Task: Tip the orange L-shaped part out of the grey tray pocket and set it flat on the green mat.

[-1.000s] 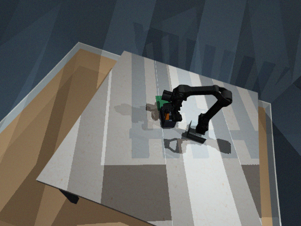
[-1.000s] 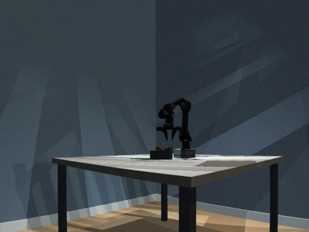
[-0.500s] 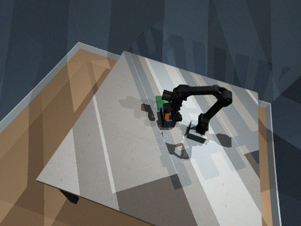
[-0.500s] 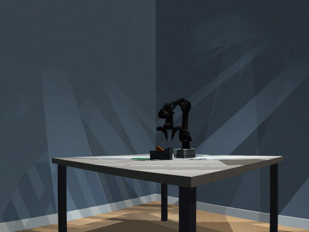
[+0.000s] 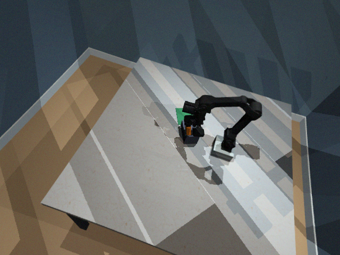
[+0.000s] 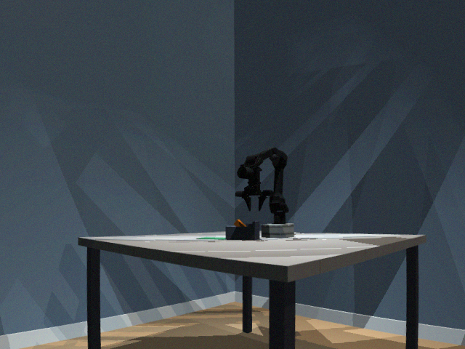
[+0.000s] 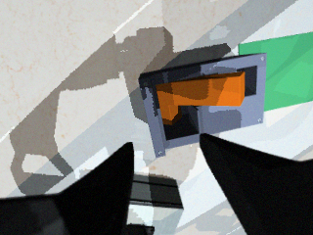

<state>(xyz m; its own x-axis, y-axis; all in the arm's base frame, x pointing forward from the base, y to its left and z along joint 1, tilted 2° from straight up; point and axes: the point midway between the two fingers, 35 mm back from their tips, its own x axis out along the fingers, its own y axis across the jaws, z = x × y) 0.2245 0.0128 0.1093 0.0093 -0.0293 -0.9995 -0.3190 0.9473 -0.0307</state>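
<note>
Now: the orange L-shaped part 10 mm ahead of my gripper tip, 40 mm to the right of it and 100 mm below it. From my gripper tip the other things lie so: green mat: 90 mm ahead, 200 mm to the right, 160 mm below.
</note>
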